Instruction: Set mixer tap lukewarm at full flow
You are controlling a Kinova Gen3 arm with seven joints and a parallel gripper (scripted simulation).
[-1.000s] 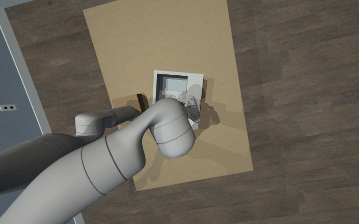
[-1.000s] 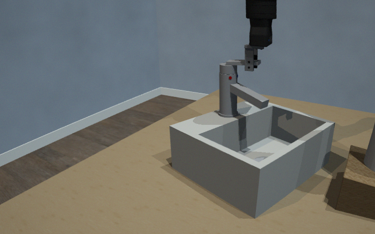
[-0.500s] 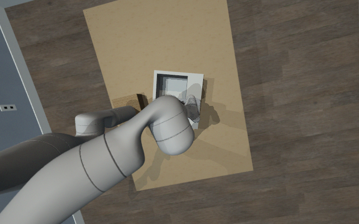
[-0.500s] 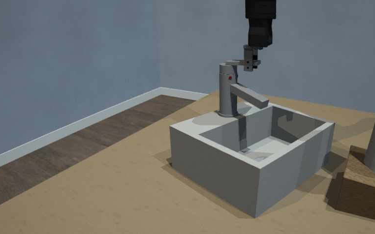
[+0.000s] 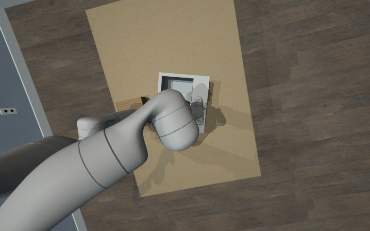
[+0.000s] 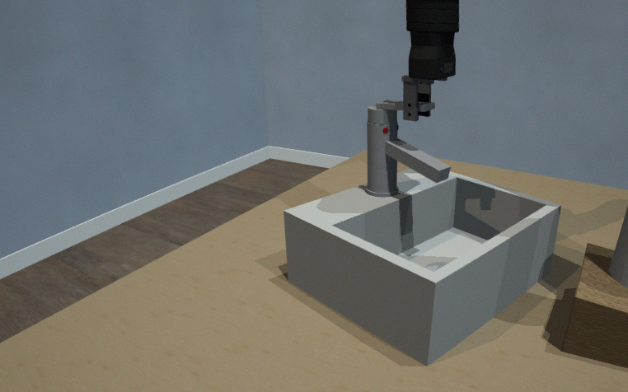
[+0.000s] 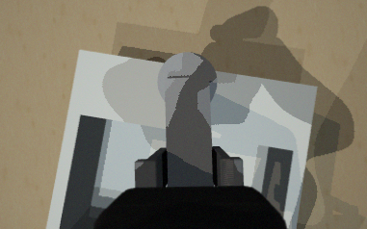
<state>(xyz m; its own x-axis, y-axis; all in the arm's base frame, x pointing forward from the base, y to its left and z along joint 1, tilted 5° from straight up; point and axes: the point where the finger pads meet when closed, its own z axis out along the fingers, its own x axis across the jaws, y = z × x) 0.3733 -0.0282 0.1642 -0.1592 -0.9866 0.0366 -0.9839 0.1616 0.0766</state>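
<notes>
Right now my hand is 4 cm short of the grey mixer tap and 5 cm above it. The rest, counted from my hand: flat lever (2 cm ahead); then grey square sink (5 cm behind, 3 cm to the left, 23 cm below).
</notes>
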